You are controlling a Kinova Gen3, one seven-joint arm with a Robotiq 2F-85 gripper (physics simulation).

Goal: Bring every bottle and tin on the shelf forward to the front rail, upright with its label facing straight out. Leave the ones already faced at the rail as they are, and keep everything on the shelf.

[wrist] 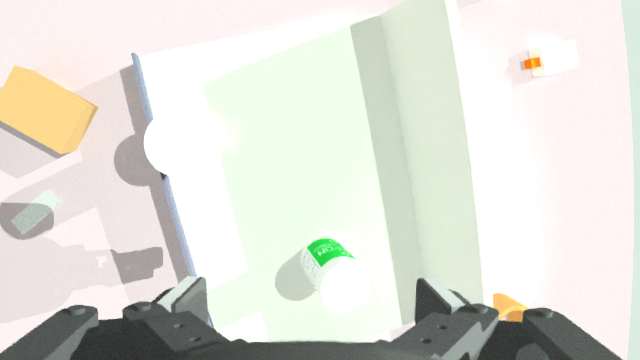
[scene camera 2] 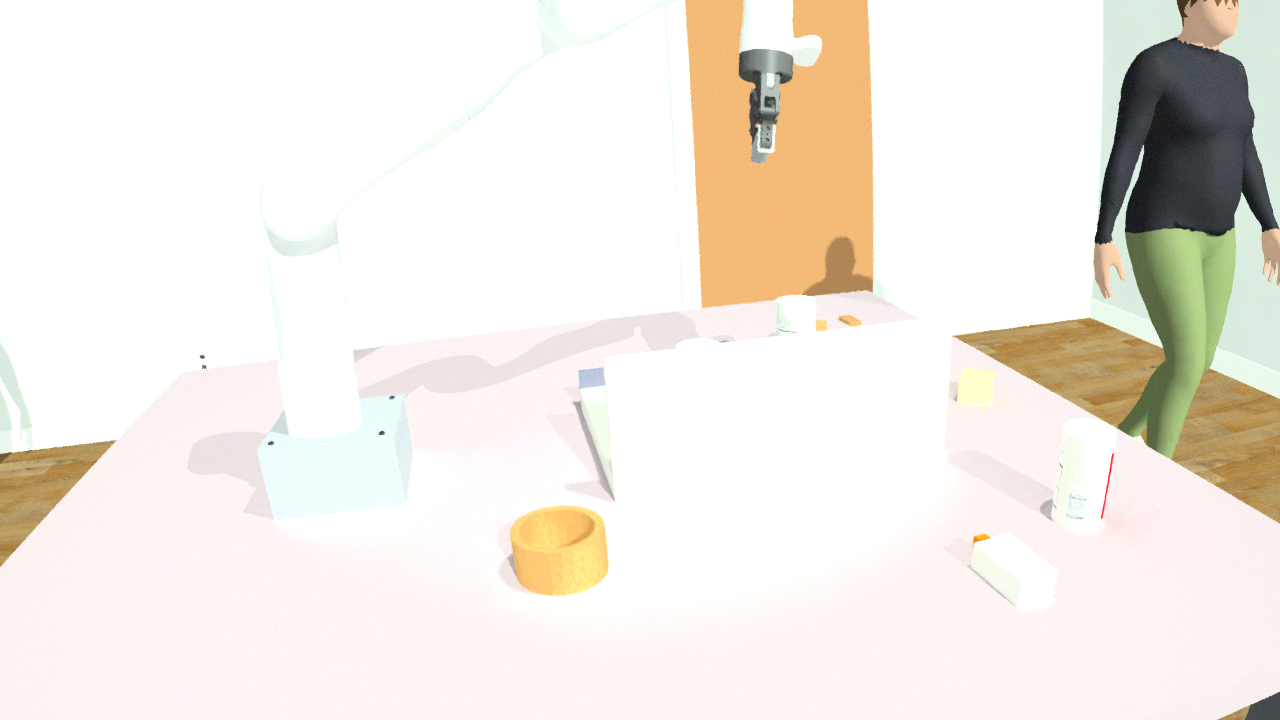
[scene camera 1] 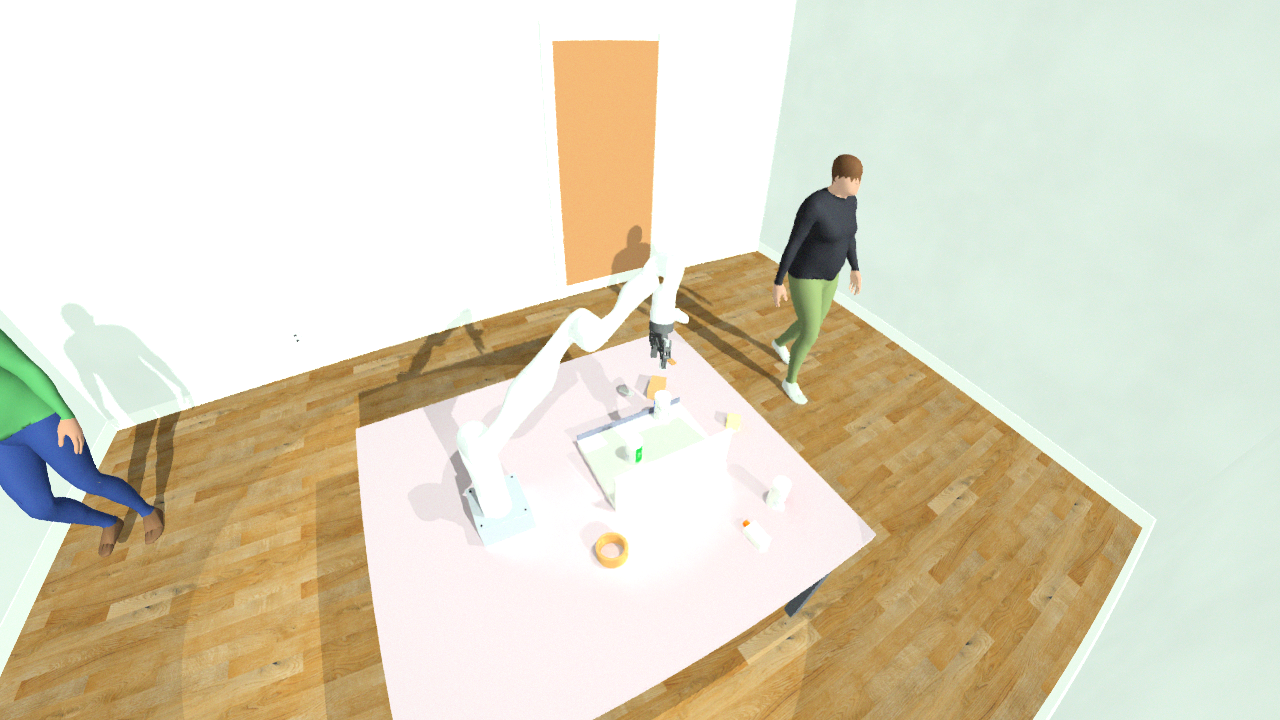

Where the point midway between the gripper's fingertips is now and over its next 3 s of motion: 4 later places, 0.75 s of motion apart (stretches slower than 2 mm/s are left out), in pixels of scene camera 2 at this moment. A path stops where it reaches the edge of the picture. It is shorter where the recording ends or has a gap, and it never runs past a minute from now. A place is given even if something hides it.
My gripper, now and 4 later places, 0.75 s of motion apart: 761, 158; 774, 130; 762, 161; 733, 132; 703, 101
